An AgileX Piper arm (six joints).
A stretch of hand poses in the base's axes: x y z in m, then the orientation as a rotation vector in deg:
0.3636 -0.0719 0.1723 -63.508 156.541 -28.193
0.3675 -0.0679 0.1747 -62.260 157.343 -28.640
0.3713 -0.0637 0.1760 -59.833 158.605 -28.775
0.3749 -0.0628 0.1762 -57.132 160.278 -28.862
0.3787 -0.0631 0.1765 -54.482 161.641 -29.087
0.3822 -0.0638 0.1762 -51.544 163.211 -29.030
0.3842 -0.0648 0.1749 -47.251 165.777 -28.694
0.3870 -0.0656 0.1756 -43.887 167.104 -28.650
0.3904 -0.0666 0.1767 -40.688 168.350 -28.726
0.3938 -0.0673 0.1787 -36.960 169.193 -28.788
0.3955 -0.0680 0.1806 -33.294 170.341 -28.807
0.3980 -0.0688 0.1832 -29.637 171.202 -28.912
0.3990 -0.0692 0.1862 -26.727 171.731 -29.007
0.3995 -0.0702 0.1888 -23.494 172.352 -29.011
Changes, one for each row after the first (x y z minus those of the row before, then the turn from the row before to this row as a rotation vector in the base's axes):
0.0039 0.0040 0.0024 -0.244 0.098 -1.032
0.0038 0.0042 0.0013 0.065 0.040 -1.836
0.0036 0.0009 0.0002 0.043 0.327 -2.139
0.0038 -0.0003 0.0003 -0.017 0.118 -2.003
0.0035 -0.0007 -0.0003 0.156 0.255 -2.219
0.0020 -0.0010 -0.0013 0.315 0.731 -3.312
0.0028 -0.0008 0.0007 0.171 0.036 -2.378
0.0034 -0.0010 0.0011 0.069 0.083 -2.264
0.0034 -0.0007 0.0020 0.146 -0.389 -2.458
0.0017 -0.0007 0.0019 0.125 -0.008 -2.516
0.0025 -0.0008 0.0026 0.073 -0.194 -2.441
0.0010 -0.0004 0.0030 0.049 -0.247 -1.908
0.0005 -0.0010 0.0026 0.112 -0.193 -2.130

